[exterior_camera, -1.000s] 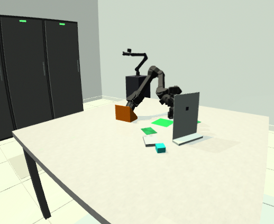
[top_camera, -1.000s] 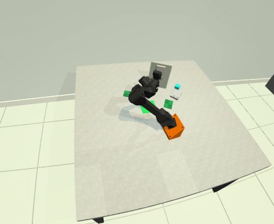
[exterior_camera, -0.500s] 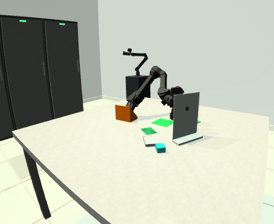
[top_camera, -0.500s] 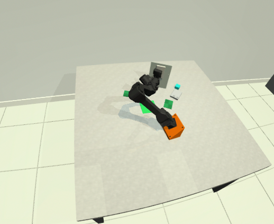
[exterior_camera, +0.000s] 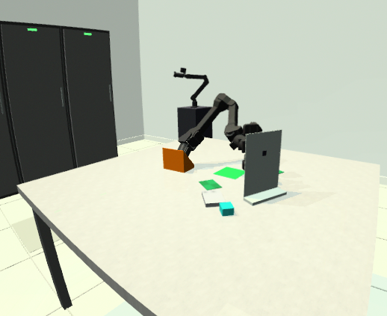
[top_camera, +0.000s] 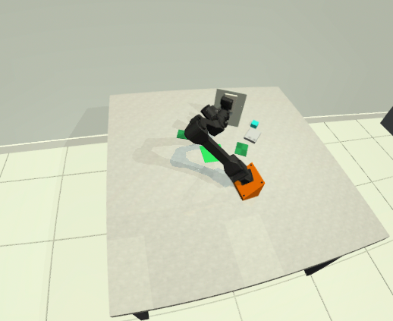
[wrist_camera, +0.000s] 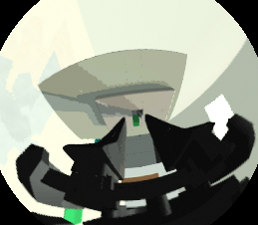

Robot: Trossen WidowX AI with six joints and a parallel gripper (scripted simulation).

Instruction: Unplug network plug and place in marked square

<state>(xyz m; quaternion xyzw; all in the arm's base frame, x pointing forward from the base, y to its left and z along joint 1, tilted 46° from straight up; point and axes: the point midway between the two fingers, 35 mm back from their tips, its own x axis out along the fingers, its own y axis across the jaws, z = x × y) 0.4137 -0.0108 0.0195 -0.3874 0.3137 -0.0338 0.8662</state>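
My gripper tip is now 10 mm short of the network plug. Also, from my gripper tip: green marked square: 210 mm behind, 160 mm below, 120 mm to the left; grey upright panel: 50 mm below, 30 mm ahead, 10 mm to the right; cyan cube: 190 mm to the right, 150 mm below, 10 mm behind.
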